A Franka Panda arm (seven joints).
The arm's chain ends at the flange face. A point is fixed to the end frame.
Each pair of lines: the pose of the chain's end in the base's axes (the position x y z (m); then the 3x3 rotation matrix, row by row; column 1 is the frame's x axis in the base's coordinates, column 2 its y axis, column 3 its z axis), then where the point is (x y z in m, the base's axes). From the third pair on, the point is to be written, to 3 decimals.
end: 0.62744 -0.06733 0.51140; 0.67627 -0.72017 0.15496; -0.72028 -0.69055 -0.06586; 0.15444 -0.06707 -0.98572
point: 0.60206 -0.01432 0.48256
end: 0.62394 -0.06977 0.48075; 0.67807 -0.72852 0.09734; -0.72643 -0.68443 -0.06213; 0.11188 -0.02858 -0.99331
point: 0.59738 -0.01641 0.45367
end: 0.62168 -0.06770 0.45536; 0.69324 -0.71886 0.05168; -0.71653 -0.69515 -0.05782; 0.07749 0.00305 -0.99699
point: 0.593 -0.015 0.430
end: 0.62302 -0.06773 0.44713; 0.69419 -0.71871 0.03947; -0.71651 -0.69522 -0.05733; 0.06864 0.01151 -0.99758
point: 0.594 -0.015 0.422
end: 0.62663 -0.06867 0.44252; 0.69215 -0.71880 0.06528; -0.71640 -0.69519 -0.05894; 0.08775 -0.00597 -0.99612
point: 0.598 -0.016 0.416
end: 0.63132 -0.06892 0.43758; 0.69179 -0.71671 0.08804; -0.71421 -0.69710 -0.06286; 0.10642 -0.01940 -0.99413
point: 0.604 -0.016 0.411
